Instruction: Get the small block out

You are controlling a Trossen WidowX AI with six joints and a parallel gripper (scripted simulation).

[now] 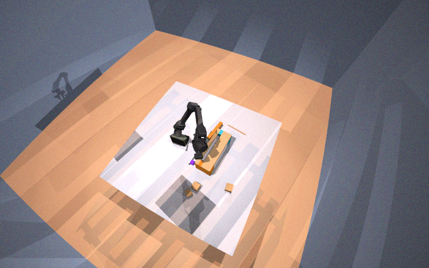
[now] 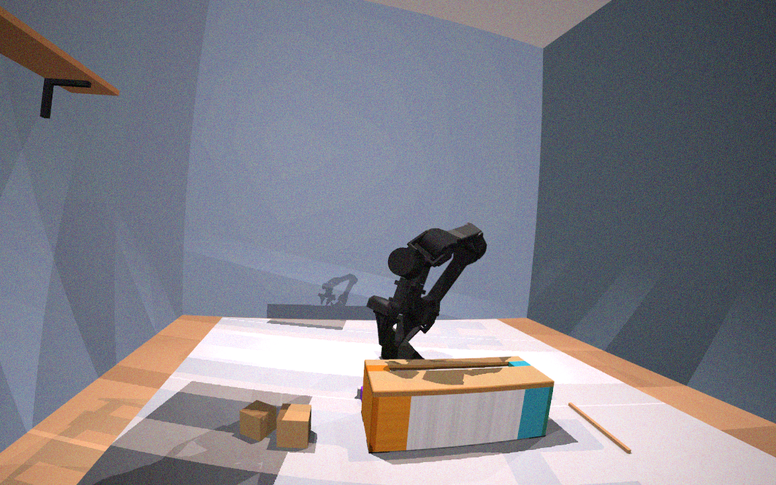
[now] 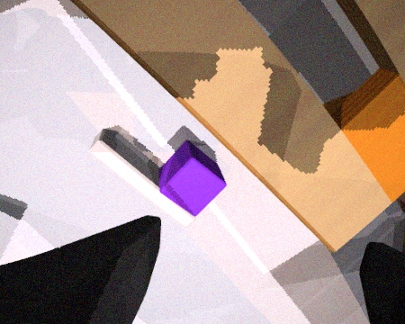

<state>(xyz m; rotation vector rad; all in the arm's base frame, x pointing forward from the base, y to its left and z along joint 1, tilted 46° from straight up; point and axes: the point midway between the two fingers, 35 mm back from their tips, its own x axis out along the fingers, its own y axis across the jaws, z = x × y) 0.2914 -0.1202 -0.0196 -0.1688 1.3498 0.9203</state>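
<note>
My gripper tip is 140 mm above the purple block, 40 mm past it and 30 mm to the left of it. From my gripper tip the other things lie so: orange bar: 350 mm to the left, 140 mm below, 10 mm behind; then box: 140 mm to the left, 90 mm below, 50 mm ahead.
</note>
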